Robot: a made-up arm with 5 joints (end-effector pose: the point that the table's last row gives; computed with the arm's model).
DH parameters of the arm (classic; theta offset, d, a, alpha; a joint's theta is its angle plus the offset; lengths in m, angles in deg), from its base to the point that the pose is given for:
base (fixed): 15.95 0 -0.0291 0
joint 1: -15.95 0.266 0.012 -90
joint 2: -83.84 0 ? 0
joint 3: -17.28 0 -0.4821 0
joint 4: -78.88 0.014 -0.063 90
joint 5: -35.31 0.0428 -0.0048 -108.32
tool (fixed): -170.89 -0.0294 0 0
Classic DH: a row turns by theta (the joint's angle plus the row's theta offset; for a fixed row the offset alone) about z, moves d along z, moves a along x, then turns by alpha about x.
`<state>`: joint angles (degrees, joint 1 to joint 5).
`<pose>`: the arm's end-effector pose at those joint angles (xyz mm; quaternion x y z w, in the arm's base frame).
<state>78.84 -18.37 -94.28 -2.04 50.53</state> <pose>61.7 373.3 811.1 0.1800 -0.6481 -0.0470 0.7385</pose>
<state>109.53 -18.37 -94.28 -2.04 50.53</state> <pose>-145.5 365.7 811.1 0.3451 -0.5773 0.1501 0.7246</pose>
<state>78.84 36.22 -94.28 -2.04 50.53</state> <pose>116.8 652.6 272.6 -0.1764 -0.5315 0.2339 0.7948</pose>
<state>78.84 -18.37 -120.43 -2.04 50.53</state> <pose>23.9 181.9 962.2 0.3413 -0.6532 -0.1817 0.6510</pose>
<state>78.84 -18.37 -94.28 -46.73 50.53</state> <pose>50.1 314.2 804.5 0.4454 -0.6363 -0.2719 0.5682</pose>
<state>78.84 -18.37 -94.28 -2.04 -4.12</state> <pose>50.3 365.3 833.0 -0.0047 -0.9163 -0.0573 0.3964</pose>
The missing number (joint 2, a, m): 0.2052
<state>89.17 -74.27 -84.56 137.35 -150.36</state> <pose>-69.6 -31.0 789.1 -0.2710 0.5130 -0.4117 0.7028</pose>
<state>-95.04 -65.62 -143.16 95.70 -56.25</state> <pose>32.1 450.2 844.0 0.9908 -0.1278 -0.0113 0.0419</pose>
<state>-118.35 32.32 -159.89 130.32 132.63</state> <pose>-249.4 -445.4 735.1 -0.2280 -0.5600 0.7748 0.1847</pose>
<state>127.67 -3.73 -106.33 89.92 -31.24</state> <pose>-361.3 411.9 702.9 -0.0878 0.7033 -0.6979 0.1025</pose>
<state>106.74 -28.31 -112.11 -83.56 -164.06</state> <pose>-91.8 69.7 883.2 0.7700 0.3598 0.5206 0.0809</pose>
